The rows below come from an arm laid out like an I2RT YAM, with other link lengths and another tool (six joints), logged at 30 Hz.
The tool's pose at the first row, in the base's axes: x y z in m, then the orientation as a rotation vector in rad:
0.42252, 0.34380, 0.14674, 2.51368, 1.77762, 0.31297
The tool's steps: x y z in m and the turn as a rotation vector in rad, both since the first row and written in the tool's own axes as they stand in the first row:
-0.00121, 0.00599, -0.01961, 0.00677, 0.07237, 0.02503
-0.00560, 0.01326, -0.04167, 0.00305, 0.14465, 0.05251
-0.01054, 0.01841, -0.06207, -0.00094, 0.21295, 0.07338
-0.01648, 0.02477, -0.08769, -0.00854, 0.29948, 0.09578
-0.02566, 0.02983, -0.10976, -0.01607, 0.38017, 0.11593
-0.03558, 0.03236, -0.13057, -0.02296, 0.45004, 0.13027
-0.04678, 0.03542, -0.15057, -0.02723, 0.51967, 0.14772
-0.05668, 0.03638, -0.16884, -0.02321, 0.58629, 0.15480
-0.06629, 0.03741, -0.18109, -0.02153, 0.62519, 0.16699
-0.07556, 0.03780, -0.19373, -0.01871, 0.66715, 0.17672
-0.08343, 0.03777, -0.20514, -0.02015, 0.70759, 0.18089
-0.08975, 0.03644, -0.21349, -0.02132, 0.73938, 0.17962
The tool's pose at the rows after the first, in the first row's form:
0.42394, 0.33910, 0.16669, -2.55848, -1.77314, -0.40418
0.42507, 0.33080, 0.18879, -2.53281, -1.71381, -0.49334
0.42436, 0.32283, 0.20887, -2.50236, -1.66383, -0.57531
0.42347, 0.31311, 0.23410, -2.45908, -1.60525, -0.67806
0.42100, 0.30107, 0.25522, -2.41545, -1.55043, -0.77070
0.41620, 0.28929, 0.27461, -2.37350, -1.50610, -0.84849
0.41163, 0.27619, 0.29311, -2.33073, -1.45659, -0.92073
0.40586, 0.26516, 0.30978, -2.27805, -1.41938, -0.97918
0.40140, 0.25485, 0.32060, -2.25244, -1.38745, -1.01283
0.39638, 0.24504, 0.33176, -2.22165, -1.35702, -1.04727
0.39165, 0.23678, 0.34184, -2.19007, -1.33457, -1.08400
0.38680, 0.23066, 0.34894, -2.16212, -1.32230, -1.11244

